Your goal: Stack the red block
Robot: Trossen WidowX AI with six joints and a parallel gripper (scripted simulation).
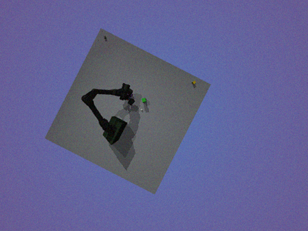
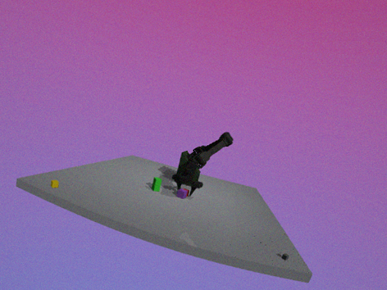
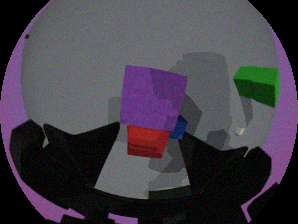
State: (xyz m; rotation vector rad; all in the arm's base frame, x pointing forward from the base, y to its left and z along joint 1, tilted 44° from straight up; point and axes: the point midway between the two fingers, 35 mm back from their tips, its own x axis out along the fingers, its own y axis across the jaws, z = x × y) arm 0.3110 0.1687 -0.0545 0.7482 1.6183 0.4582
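My gripper tip is 4 cm short of the purple block and 1 cm below it. From my gripper tip the other things lie so: red block: 1 cm above; then tiny white speck: 19 cm to the right, 3 cm behind; then small grey object: 53 cm to the left, 42 cm ahead.
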